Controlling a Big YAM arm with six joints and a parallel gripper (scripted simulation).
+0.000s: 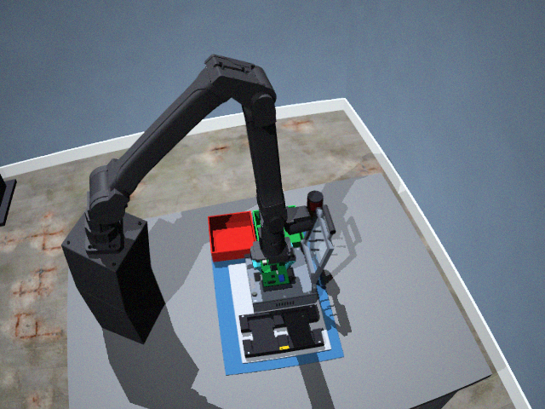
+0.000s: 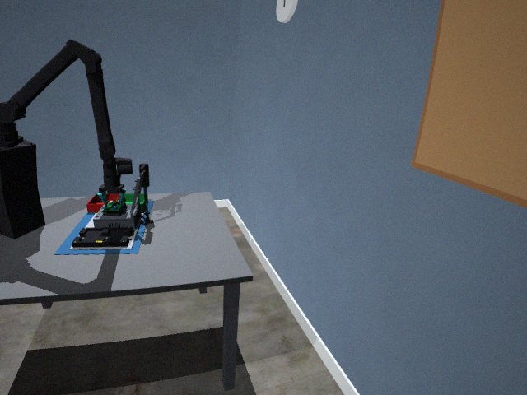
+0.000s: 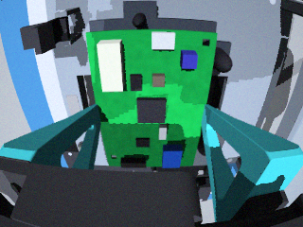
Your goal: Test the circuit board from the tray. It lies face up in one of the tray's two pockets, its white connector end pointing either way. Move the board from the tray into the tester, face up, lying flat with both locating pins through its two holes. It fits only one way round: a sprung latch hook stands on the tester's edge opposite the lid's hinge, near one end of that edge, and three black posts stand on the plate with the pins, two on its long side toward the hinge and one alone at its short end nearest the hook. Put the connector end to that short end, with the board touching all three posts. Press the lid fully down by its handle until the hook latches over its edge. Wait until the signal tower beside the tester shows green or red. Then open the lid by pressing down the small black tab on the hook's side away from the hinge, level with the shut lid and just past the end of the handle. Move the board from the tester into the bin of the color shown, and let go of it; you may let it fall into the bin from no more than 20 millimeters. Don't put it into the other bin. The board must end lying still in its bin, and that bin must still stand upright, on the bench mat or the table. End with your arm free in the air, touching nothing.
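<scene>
Right now the green circuit board is right at my hand. Also, from my hand: black latch hook 6 cm to the left, 6 cm behind; then clear lid 12 cm ahead, 9 cm above, 1 cm to the right; then green bin 20 cm to the left, 8 cm below, 6 cm ahead.
</scene>
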